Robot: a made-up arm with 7 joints.
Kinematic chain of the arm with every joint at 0, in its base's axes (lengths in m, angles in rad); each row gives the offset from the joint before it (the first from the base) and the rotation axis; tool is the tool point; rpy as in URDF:
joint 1: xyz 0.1 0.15 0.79 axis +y
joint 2: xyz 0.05 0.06 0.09 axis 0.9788 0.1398 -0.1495
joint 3: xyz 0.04 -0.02 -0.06 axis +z
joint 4: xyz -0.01 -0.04 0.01 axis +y
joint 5: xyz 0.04 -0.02 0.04 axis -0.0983 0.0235 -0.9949
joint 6: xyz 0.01 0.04 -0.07 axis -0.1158 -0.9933 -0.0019
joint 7: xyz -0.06 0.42 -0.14 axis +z
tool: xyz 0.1 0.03 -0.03 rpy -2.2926 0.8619 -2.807
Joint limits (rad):
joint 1: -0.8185..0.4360
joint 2: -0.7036..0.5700
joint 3: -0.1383..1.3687
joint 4: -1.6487..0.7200
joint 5: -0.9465..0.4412
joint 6: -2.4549..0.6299
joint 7: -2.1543..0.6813
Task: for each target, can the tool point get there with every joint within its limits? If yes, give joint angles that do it. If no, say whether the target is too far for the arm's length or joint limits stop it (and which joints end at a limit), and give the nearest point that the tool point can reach.
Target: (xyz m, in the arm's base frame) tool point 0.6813 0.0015 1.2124
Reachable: no: joint limits stop it (at a limit: joint 2, joint 3, joint 5, joint 6) | nearest point 0.5651 0.2206 1.1280 | short by 0.262 m
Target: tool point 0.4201 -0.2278 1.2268
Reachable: no: joint limits stop it (at a limit: joint 1, joint 2, joint 3, joint 5, joint 7) | nearest point 0.2507 -0.0718 1.0873 | short by 0.269 m
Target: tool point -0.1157 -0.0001 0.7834
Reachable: yes | joints 0.0700 -0.2494 0.9898 -0.0208 -0.6934 -0.8667 -1.2312
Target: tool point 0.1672 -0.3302 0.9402
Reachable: no: joint limits stop it (at a limit: joint 1, joint 2, joint 3, joint 5) | nearest point 0.0830 -0.2554 0.9455 | short by 0.113 m
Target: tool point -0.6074 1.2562 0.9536
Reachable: no: too far | nearest point -0.1889 0.6702 0.9089 | short by 0.721 m
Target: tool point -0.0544 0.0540 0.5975
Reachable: yes | joints -0.6553 0.0493 0.9076 -0.5476 -0.7615 -1.9947 -0.9754
